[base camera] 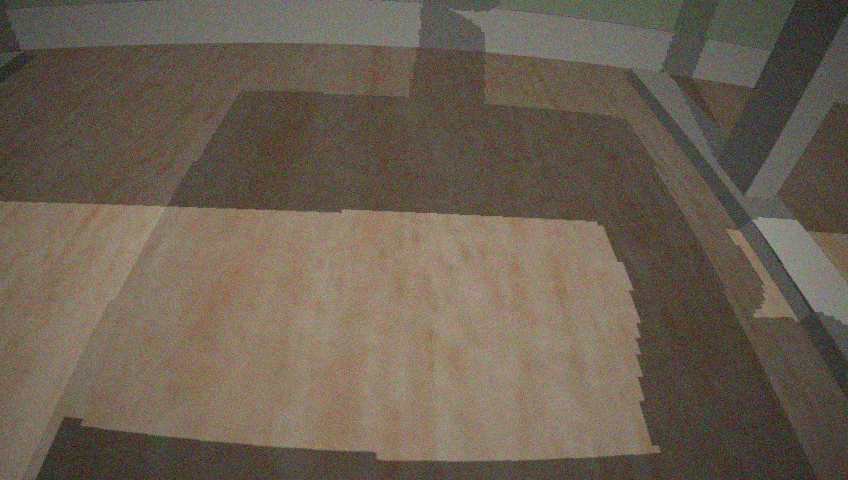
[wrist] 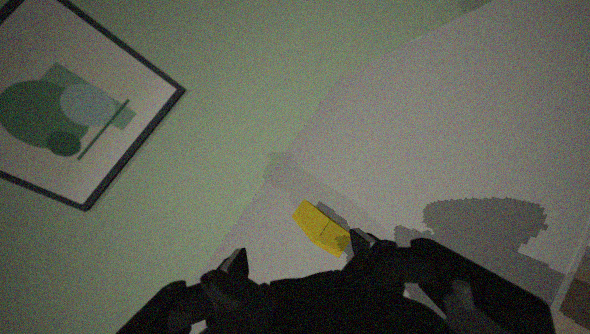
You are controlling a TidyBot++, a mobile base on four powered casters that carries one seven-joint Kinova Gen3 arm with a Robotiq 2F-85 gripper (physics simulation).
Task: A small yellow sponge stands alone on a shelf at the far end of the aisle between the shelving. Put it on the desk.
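Frame: origin at the arm's base, x right, y ahead, z up, level; millimetres.
Where they show: gripper, between the fingertips: [wrist: 299, 250].
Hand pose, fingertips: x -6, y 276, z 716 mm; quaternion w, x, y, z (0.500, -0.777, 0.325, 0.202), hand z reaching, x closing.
After its pixels a point has its place.
The yellow sponge [wrist: 320, 227] @(x 3, y 392, z 615 mm) lies on a light grey flat surface [wrist: 450, 125] @(x 259, y 344, z 553 mm) in the wrist view. The frames do not show whether this surface is the shelf or the desk. My gripper [wrist: 299, 250] @(x -6, y 276, z 716 mm) is open, with nothing between its fingers. The sponge is past the fingertips, nearer the right finger, whose tip overlaps the sponge's near right end in the view. The sponge and the gripper do not show in the base camera view.
A green wall [wrist: 225, 100] @(x 151, y 999, z 881 mm) with a framed picture [wrist: 30, 115] @(x -258, y 966, z 1267 mm) borders the surface on the left. The surface's edge shows at the lower right. In the base camera view, a grey metal upright [base camera: 779, 101] @(x 433, y 573, z -248 mm) and a low rail [base camera: 723, 178] stand right of the wooden floor [base camera: 357, 309] @(x -33, y 363, z -397 mm).
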